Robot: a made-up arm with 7 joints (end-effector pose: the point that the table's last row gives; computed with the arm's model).
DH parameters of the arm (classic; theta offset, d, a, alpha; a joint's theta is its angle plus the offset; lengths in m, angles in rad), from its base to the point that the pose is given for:
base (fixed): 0 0.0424 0 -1.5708
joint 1: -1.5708 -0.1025 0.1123 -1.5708
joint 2: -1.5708 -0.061 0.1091 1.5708
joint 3: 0 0.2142 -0.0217 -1.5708
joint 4: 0 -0.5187 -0.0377 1.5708
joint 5: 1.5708 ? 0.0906 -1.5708
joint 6: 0 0.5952 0.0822 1.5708
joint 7: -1.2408 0 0.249 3.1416
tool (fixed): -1.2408 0.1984 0 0
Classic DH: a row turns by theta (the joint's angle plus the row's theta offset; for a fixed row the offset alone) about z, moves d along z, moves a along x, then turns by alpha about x.
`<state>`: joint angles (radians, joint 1 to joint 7).
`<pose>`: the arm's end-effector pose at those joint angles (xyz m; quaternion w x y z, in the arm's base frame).
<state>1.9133 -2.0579 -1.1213 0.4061 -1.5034 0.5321 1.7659</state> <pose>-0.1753 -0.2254 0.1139 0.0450 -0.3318 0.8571 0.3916</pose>
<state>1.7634 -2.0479 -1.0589 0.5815 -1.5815 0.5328 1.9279</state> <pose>-0.2046 -0.2088 0.0636 0.1475 -0.4066 0.8589 0.2744</pose>
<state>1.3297 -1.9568 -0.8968 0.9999 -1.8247 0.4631 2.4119</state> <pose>-0.2152 -0.0996 -0.0683 0.3790 -0.4791 0.7910 -0.0338</pose>
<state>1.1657 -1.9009 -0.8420 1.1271 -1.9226 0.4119 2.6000</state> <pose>-0.1868 -0.0338 -0.1017 0.4505 -0.4671 0.7503 -0.1264</pose>
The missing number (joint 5, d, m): 0.1221
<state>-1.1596 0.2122 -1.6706 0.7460 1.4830 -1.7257 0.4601</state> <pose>0.7118 -0.7342 -0.2573 0.7915 -0.2451 0.5554 -0.0711</pose>
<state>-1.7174 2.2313 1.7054 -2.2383 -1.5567 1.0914 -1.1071</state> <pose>-0.2748 -0.2246 -0.0498 0.0877 -0.0911 0.1391 -0.9822</pose>
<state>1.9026 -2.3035 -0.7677 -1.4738 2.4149 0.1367 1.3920</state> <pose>1.1454 0.0594 0.7319 0.9421 0.2798 -0.1841 -0.0150</pose>
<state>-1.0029 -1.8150 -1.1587 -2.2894 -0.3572 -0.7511 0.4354</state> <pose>-0.0143 -0.0414 -0.0702 0.5225 0.8255 0.1162 0.1793</pose>
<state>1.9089 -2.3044 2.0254 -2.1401 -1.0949 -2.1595 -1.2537</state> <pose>0.1786 -0.3399 0.2067 0.3706 -0.1829 0.2275 -0.8817</pose>
